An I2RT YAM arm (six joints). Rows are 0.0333 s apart.
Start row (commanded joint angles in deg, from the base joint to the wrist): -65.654, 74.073, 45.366, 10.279, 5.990, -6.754
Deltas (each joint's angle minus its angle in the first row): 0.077, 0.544, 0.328, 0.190, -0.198, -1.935; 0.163, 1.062, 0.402, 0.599, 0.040, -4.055; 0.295, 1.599, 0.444, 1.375, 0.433, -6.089; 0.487, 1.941, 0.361, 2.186, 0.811, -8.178; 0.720, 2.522, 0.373, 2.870, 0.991, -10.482; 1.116, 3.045, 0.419, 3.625, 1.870, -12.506; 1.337, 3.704, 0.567, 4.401, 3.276, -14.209; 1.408, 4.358, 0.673, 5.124, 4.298, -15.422; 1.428, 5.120, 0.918, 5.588, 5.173, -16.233; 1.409, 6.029, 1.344, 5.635, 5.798, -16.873; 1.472, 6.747, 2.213, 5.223, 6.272, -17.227; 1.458, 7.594, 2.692, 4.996, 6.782, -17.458; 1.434, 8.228, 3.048, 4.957, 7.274, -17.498; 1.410, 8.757, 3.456, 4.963, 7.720, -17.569; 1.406, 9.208, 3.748, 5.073, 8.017, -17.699; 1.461, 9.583, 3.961, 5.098, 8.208, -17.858; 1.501, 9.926, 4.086, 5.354, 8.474, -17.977; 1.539, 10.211, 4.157, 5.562, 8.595, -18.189; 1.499, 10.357, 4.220, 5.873, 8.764, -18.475; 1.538, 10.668, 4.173, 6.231, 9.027, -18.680
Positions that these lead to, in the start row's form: -65.577, 74.617, 45.694, 10.469, 5.792, -8.689; -65.491, 75.135, 45.768, 10.878, 6.030, -10.809; -65.359, 75.672, 45.810, 11.654, 6.423, -12.843; -65.167, 76.014, 45.727, 12.465, 6.801, -14.932; -64.934, 76.595, 45.739, 13.149, 6.981, -17.236; -64.538, 77.118, 45.785, 13.904, 7.860, -19.260; -64.317, 77.777, 45.933, 14.680, 9.266, -20.963; -64.246, 78.431, 46.039, 15.403, 10.288, -22.176; -64.226, 79.193, 46.284, 15.867, 11.163, -22.987; -64.245, 80.102, 46.710, 15.914, 11.788, -23.627; -64.182, 80.820, 47.579, 15.502, 12.262, -23.981; -64.196, 81.667, 48.058, 15.275, 12.772, -24.212; -64.220, 82.301, 48.414, 15.236, 13.264, -24.252; -64.244, 82.830, 48.822, 15.242, 13.710, -24.323; -64.248, 83.281, 49.114, 15.352, 14.007, -24.453; -64.193, 83.656, 49.327, 15.377, 14.198, -24.612; -64.153, 83.999, 49.452, 15.633, 14.464, -24.731; -64.115, 84.284, 49.523, 15.841, 14.585, -24.943; -64.155, 84.430, 49.586, 16.152, 14.754, -25.229; -64.116, 84.741, 49.539, 16.510, 15.017, -25.434
